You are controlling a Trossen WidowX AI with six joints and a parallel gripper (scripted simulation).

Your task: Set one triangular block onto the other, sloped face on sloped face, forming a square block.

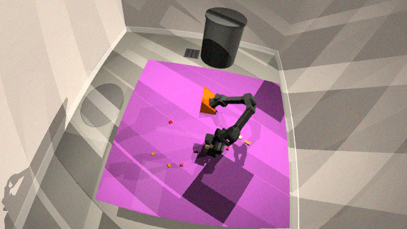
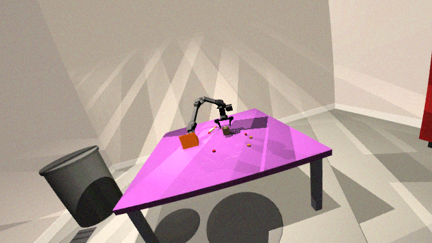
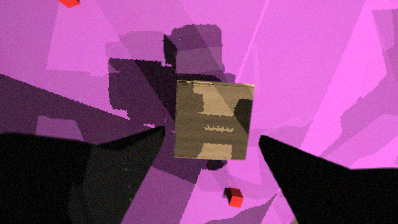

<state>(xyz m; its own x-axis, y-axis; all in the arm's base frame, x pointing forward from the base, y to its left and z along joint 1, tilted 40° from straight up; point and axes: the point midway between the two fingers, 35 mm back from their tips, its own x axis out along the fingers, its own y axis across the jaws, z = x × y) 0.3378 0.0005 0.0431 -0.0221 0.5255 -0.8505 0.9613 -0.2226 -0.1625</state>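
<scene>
The triangular block lies right at my gripper tip. Also, from my gripper tip: cream bar: 13 cm behind, 18 cm to the left, 4 cm below; then short tan stick: 8 cm behind, 26 cm to the left, 5 cm below.
</scene>
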